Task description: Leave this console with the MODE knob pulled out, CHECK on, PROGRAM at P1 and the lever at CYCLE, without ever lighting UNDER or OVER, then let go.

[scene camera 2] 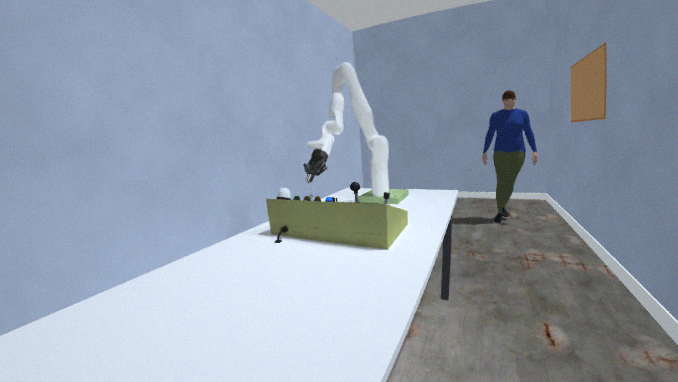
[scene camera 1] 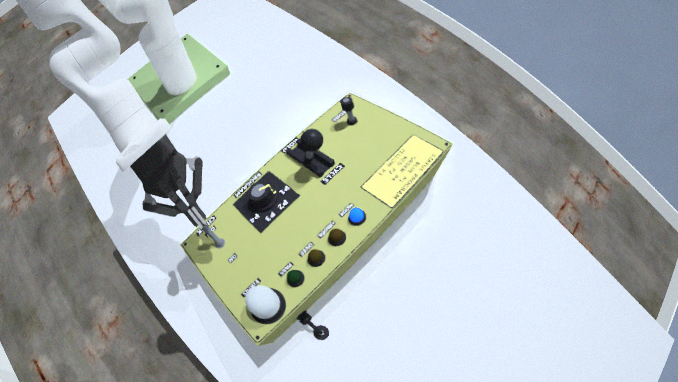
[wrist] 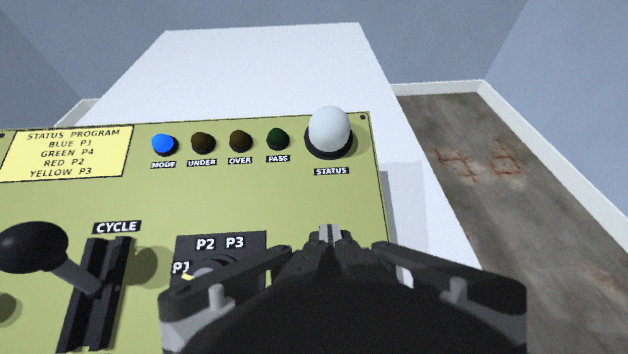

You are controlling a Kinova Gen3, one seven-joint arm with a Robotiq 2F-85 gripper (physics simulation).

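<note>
My gripper (scene camera 1: pixel 202 224) (scene camera 2: pixel 309 178) (wrist: pixel 329 237) is shut and empty, above the console's CHECK end. In scene camera 1 its tips overlap the CHECK toggle (scene camera 1: pixel 219 242), which seems to lean towards OFF; its tip is hard to separate from the fingers. The PROGRAM knob (scene camera 1: pixel 261 194) has its yellow pointer on the P1 side. The lever's black ball (scene camera 1: pixel 312 139) (scene camera 2: pixel 354 186) (wrist: pixel 34 246) stands over the slot, its stem near mid-slot. The MODE knob (scene camera 1: pixel 347 104) (scene camera 2: pixel 386 195) stands up on its stem. UNDER (scene camera 1: pixel 337 236) (wrist: pixel 202 143) and OVER (scene camera 1: pixel 316 257) (wrist: pixel 240 141) are dark.
The MODE lamp (scene camera 1: pixel 357 215) (wrist: pixel 163 144) is blue. The PASS lamp (scene camera 1: pixel 295 277) (wrist: pixel 278 138) is dark; the STATUS dome (scene camera 1: pixel 262 301) (wrist: pixel 329 129) is white. A small black crank (scene camera 1: pixel 321 332) (scene camera 2: pixel 283 229) is beside the console's long side. A person (scene camera 2: pixel 509 131) stands beyond the table.
</note>
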